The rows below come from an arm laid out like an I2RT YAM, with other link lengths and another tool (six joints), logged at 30 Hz.
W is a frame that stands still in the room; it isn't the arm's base.
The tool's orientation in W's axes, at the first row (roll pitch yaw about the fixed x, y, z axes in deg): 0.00, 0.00, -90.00
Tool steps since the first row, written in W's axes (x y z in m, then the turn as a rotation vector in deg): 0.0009, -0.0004, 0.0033, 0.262, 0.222, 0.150; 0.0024, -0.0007, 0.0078, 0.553, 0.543, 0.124; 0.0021, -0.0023, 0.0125, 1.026, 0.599, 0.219; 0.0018, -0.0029, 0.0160, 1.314, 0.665, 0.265; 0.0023, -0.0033, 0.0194, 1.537, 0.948, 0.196; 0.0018, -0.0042, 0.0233, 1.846, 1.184, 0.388; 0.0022, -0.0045, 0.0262, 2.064, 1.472, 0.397
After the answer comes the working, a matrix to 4 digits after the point.
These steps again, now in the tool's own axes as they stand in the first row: 0.0004, 0.0009, 0.0033, -0.222, 0.262, 0.150; 0.0007, 0.0024, 0.0078, -0.543, 0.553, 0.124; 0.0023, 0.0021, 0.0125, -0.599, 1.026, 0.219; 0.0029, 0.0018, 0.0160, -0.665, 1.314, 0.265; 0.0033, 0.0023, 0.0194, -0.948, 1.537, 0.196; 0.0042, 0.0018, 0.0233, -1.184, 1.846, 0.388; 0.0045, 0.0022, 0.0262, -1.472, 2.064, 0.397
The tool's axes in the first row as the columns of a matrix, in W's axes (rounded; the answer above uses it unrounded):
0.0000, 1.0000, 0.0000
-1.0000, 0.0000, 0.0000
0.0000, 0.0000, 1.0000

